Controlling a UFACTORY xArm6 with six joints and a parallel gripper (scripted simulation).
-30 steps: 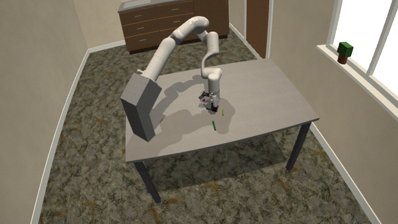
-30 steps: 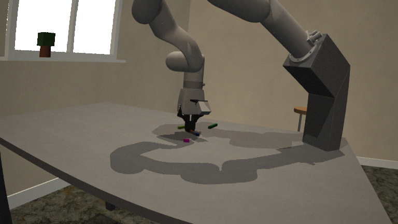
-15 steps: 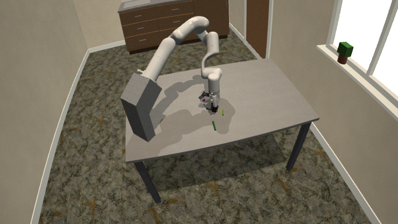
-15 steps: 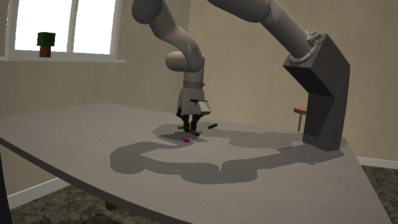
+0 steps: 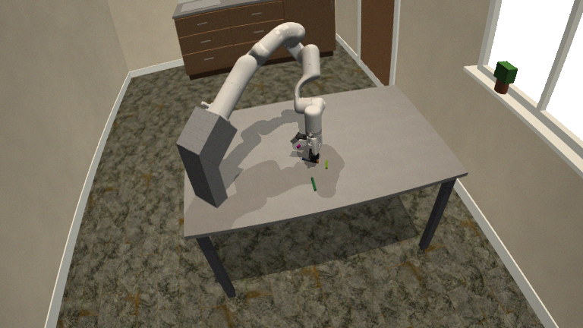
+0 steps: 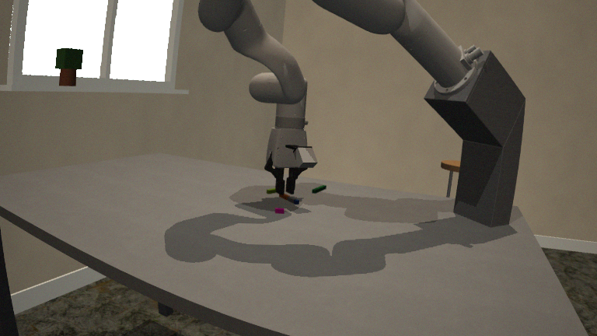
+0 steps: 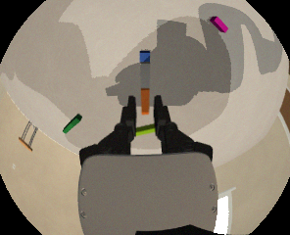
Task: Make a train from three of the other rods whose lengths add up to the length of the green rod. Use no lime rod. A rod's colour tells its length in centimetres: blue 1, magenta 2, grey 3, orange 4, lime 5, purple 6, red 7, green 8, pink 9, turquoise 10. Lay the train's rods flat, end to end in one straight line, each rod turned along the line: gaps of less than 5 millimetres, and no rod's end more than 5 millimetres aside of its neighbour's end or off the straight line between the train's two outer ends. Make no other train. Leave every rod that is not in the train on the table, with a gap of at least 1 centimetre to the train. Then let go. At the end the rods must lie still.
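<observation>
Right now the orange rod is 30 mm below my hand. The rest, counted from my hand: lime rod (60 mm ahead, 20 mm to the right, 30 mm below); then blue rod (60 mm behind, 10 mm to the left, 30 mm below); then grey rod (40 mm behind, 10 mm to the left, 30 mm below).
</observation>
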